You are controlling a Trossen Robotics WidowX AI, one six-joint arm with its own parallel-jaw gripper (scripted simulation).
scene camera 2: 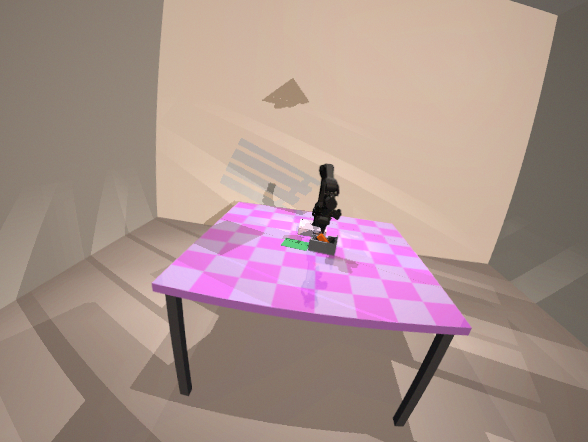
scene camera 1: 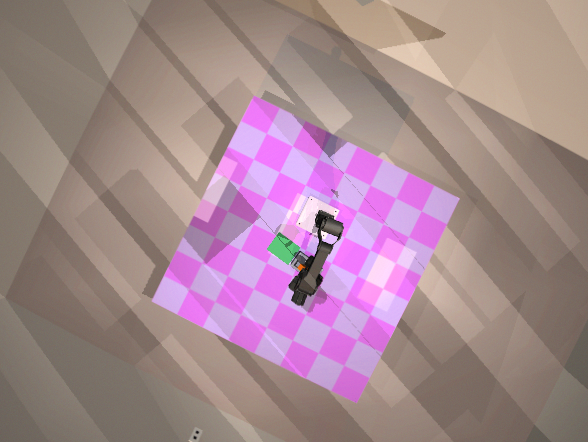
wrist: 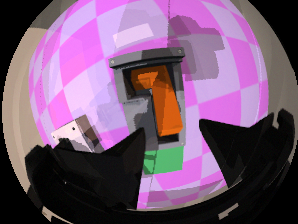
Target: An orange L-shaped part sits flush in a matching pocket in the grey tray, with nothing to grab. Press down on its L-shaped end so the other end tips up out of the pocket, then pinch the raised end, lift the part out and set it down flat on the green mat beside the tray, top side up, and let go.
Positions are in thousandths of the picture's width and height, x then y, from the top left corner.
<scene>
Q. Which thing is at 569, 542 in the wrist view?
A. An orange L-shaped part.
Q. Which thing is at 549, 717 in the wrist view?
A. A green mat.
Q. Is my gripper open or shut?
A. Open.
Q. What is my gripper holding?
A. Nothing.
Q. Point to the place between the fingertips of my gripper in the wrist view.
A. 582, 569
</scene>
